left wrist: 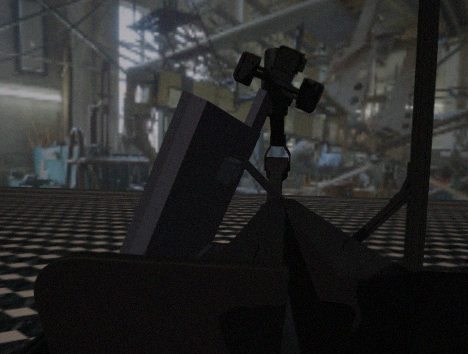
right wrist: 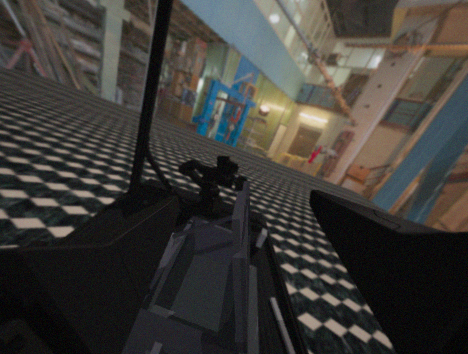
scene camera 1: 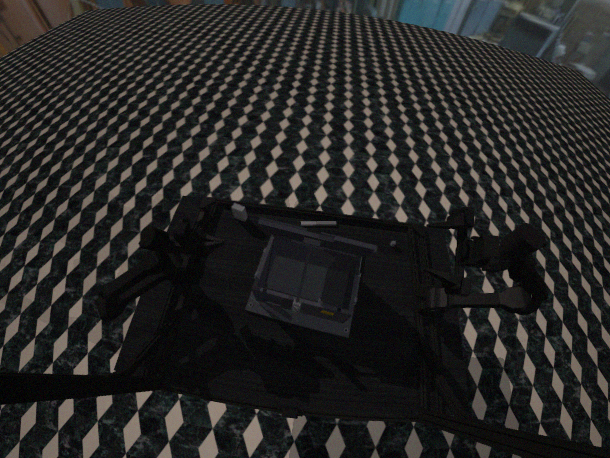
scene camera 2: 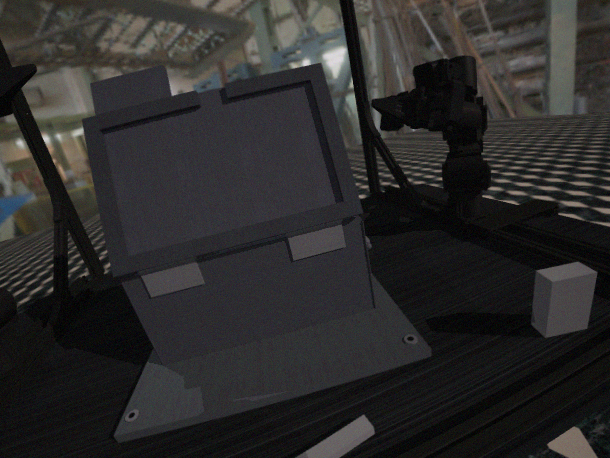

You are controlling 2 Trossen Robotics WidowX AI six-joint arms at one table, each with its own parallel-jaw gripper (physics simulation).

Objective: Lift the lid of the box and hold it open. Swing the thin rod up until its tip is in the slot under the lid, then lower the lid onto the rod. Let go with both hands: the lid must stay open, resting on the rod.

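Places are measured from the left arm's base along level axes (x ahead, y left, z up), in millimetres.
Pixels of known places: left gripper, fingertip midpoint: (left wrist: 279, 210) (right wrist: 226, 180) (scene camera 1: 223, 242) (scene camera 2: 372, 102); right gripper, fingertip midpoint: (left wrist: 281, 70) (right wrist: 243, 199) (scene camera 1: 425, 246) (scene camera 2: 11, 46); left arm's base, link origin: (right wrist: 203, 205) (scene camera 1: 182, 278) (scene camera 2: 466, 214); right arm's base, link origin: (scene camera 1: 425, 309) (scene camera 2: 9, 365).
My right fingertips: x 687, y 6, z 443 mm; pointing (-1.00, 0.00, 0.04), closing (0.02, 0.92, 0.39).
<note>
For each thing: its top centre in the pictures, then the offset to it from my right fingertips.
- small white block, top centre: (scene camera 2: 565, 271) (scene camera 1: 238, 207) (right wrist: 264, 231) 386 mm down, 535 mm back, 303 mm left
- white strip, top centre: (right wrist: 282, 324) (scene camera 1: 318, 222) 452 mm down, 204 mm back, 320 mm left
The grey box (scene camera 1: 294, 313) (scene camera 2: 280, 363) stands in the middle of the dark table. Its lid (scene camera 1: 317, 233) (scene camera 2: 221, 168) (left wrist: 197, 175) (right wrist: 241, 218) is raised and leans a little toward the front. In the left wrist view the thin rod (left wrist: 257, 175) slants up to a block under the lid. My left gripper (scene camera 1: 205, 238) (scene camera 2: 378, 106) (left wrist: 279, 210) is shut and empty, off to the left of the box and clear of it. My right gripper (scene camera 1: 444, 261) (left wrist: 281, 70) (right wrist: 243, 199) is wide open and empty, to the right of the box and not touching it.
A small white block (scene camera 1: 240, 211) and a white strip (scene camera 1: 319, 223) (scene camera 2: 339, 438) lie on the table behind the box. A black post (scene camera 2: 358, 114) (right wrist: 150, 95) stands at the table's edge near the left arm. Chequered floor surrounds the table.
</note>
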